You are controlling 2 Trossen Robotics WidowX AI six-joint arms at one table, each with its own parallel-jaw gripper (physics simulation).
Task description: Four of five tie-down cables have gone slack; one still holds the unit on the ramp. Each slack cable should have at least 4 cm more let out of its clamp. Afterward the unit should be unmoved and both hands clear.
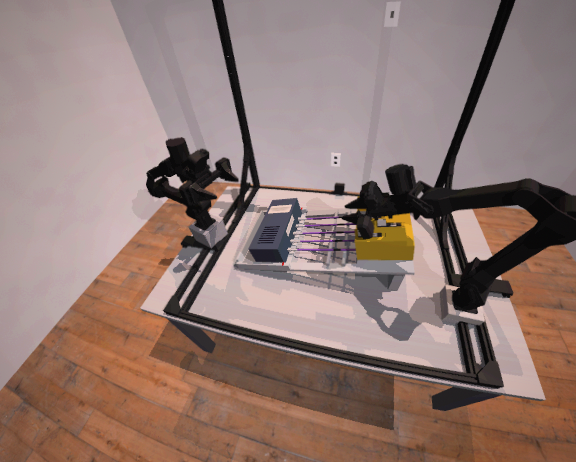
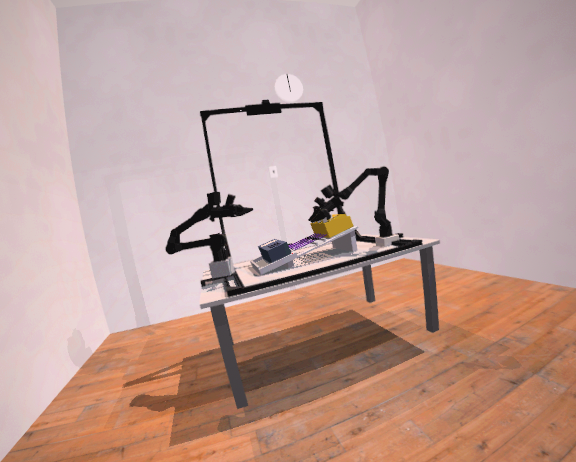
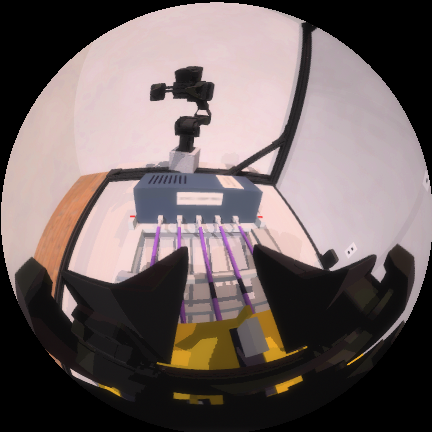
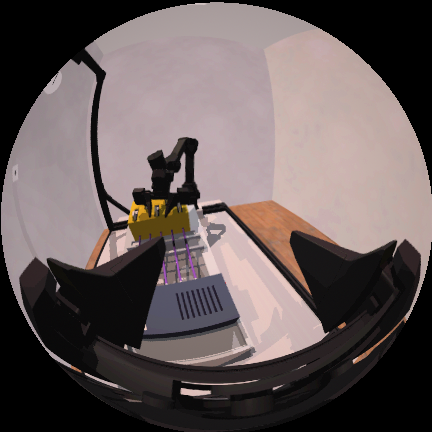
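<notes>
The dark blue unit sits at the lower end of the ramp. Several purple cables run from it to the yellow clamp block at the upper end. Which cables are slack cannot be told. A grey clamp lever stands on the block. My left gripper is partly open and empty, close above the block; its fingers hide part of the cables and block. My right gripper is wide open and empty, raised beyond the unit.
A black frame surrounds the table, with uprights near the wall side. Small red marks show at both sides of the unit. A small black box stands at the table's back edge.
</notes>
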